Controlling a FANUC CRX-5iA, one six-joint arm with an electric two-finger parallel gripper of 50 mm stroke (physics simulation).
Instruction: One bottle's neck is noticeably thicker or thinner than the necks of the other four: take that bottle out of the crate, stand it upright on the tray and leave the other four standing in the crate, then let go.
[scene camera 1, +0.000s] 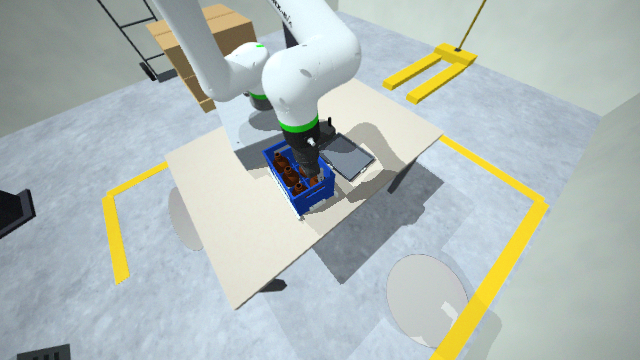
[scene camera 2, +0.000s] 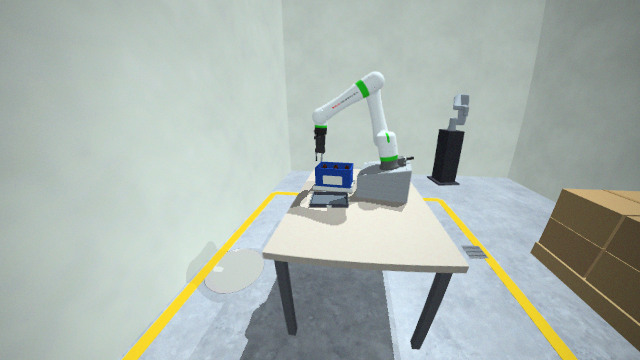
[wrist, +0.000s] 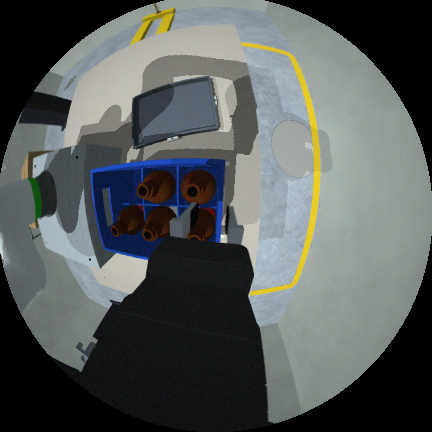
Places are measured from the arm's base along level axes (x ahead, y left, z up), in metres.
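Pixels of known places: gripper, fingertip midpoint: (scene camera 1: 317, 175) (scene camera 2: 318, 161) (wrist: 211, 212); arm's base at its link origin: (scene camera 1: 265, 99) (scene camera 2: 389, 167) (wrist: 46, 193).
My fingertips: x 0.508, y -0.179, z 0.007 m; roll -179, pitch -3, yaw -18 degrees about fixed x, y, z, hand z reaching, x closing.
For each thing: its top centre in the pictures, then the offset to it from my fingertips. "*": a spot on its surface instead. Level surfaces: height alone.
- blue crate at its top centre: (wrist: 141, 216) (scene camera 1: 296, 162) (scene camera 2: 334, 165) dz -0.034, dx -0.124, dy +0.010 m
- left bottle at its top centre: (wrist: 114, 230) (scene camera 1: 277, 154) dz -0.046, dx -0.223, dy -0.007 m
- dark tray at a spot on its surface: (wrist: 185, 110) * dz -0.204, dx -0.025, dy +0.251 m
- beige table at its surface level: dz -0.209 m
The blue crate (scene camera 1: 325, 192) (scene camera 2: 344, 180) (wrist: 117, 166) holds five brown bottles. In the wrist view, two stand in the row nearer the tray, a middle bottle (wrist: 162, 186) and a right bottle (wrist: 204, 186). Three stand in the other row: a left bottle (wrist: 131, 220), a middle bottle (wrist: 162, 220) and a right bottle (wrist: 204, 224), partly hidden by a finger. I cannot tell surely which neck differs. My gripper (scene camera 1: 318, 175) (scene camera 2: 319, 158) (wrist: 211, 212) is open and empty, pointing down above the crate's right end in the wrist view. The dark tray (scene camera 1: 350, 156) (scene camera 2: 328, 200) (wrist: 185, 110) holds no bottle.
The crate and tray stand side by side on the beige table (scene camera 1: 225, 225) (scene camera 2: 360, 235) (wrist: 107, 80), with a gap between them. The grey robot base (scene camera 2: 382, 184) (wrist: 75, 200) stands close to the crate's other end. The crate's walls and dividers rise around the bottles.
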